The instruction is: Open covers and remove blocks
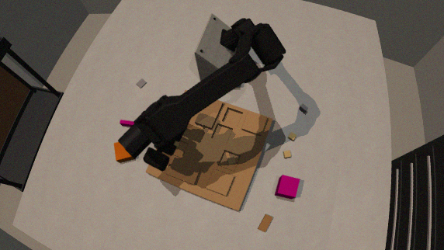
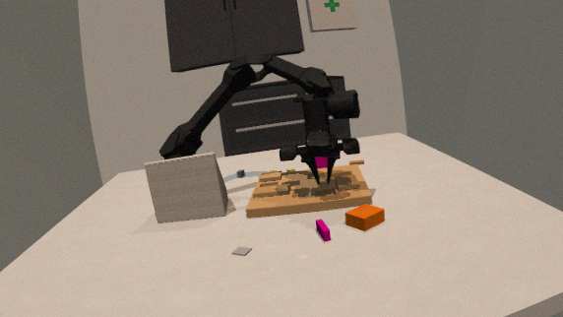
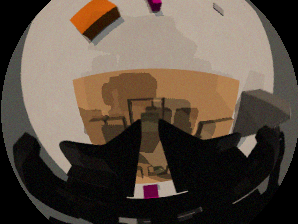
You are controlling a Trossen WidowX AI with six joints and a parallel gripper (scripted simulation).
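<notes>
The tan puzzle board is 10 mm behind my gripper tip, 110 mm to the left of it and 20 mm below it. The rest, counted from my gripper tip: magenta bar: 60 mm behind, 190 mm to the right, 30 mm below; then orange block: 40 mm ahead, 180 mm to the right, 30 mm below; then grey tile: 220 mm behind, 190 mm to the right, 40 mm below.
</notes>
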